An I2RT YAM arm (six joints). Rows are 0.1 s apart.
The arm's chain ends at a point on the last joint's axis. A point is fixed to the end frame.
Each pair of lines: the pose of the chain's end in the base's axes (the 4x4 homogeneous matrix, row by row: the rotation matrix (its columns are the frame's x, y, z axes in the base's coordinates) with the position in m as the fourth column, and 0 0 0 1 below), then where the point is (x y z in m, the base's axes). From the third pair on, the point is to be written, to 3 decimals.
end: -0.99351 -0.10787 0.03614 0.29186; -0.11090 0.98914 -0.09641 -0.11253; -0.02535 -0.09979 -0.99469 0.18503; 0 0 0 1
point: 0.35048 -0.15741 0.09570
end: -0.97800 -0.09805 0.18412 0.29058; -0.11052 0.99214 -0.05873 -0.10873; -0.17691 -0.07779 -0.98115 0.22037; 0 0 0 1
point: 0.36210 -0.15016 0.13914
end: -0.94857 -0.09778 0.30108 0.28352; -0.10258 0.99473 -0.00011 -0.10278; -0.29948 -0.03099 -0.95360 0.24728; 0 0 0 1
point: 0.365 -0.139 0.173
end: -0.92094 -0.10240 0.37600 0.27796; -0.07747 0.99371 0.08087 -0.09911; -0.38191 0.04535 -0.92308 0.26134; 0 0 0 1
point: 0.365 -0.129 0.191
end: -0.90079 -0.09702 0.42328 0.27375; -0.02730 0.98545 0.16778 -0.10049; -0.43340 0.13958 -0.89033 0.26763; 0 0 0 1
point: 0.364 -0.124 0.199
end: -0.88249 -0.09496 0.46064 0.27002; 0.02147 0.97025 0.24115 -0.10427; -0.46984 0.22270 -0.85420 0.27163; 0 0 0 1
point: 0.363 -0.123 0.205
